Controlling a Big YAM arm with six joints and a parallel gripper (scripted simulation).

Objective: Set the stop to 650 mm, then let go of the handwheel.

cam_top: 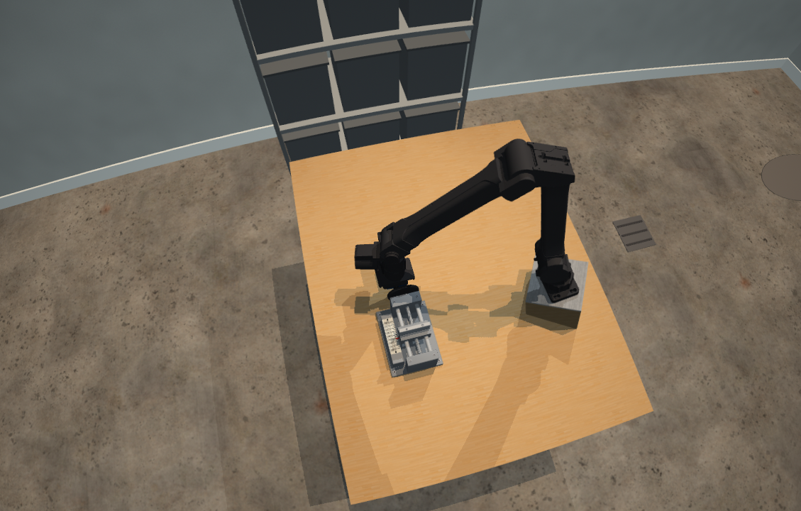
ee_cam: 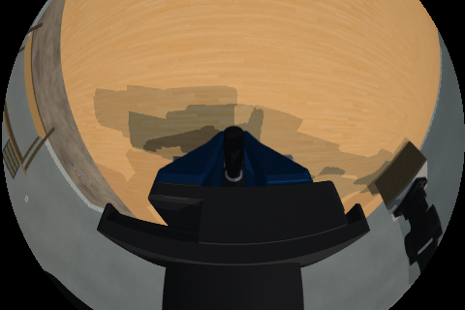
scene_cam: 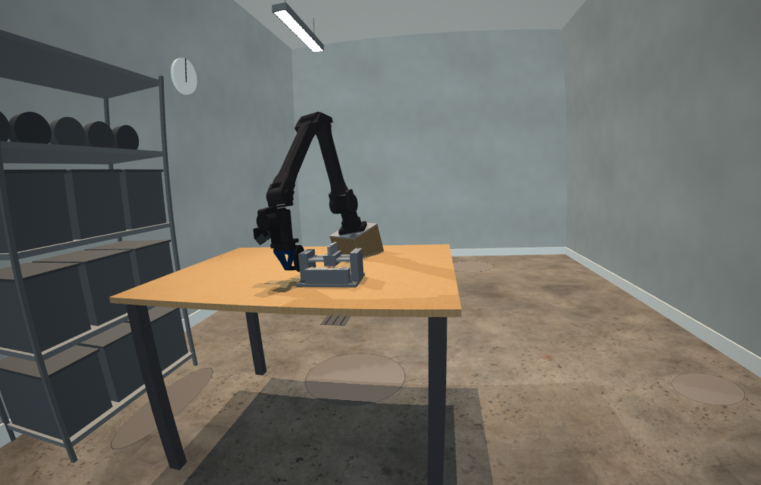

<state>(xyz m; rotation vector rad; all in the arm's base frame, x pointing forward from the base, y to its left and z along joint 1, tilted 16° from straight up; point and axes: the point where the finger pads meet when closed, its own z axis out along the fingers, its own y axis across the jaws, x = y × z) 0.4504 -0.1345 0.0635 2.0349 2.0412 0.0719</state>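
Now: hand 10 mm to the right of the handwheel handle. From my hand the other things lie so: black handwheel 30 mm to the left; grey stop fixture 160 mm to the left, 40 mm above.
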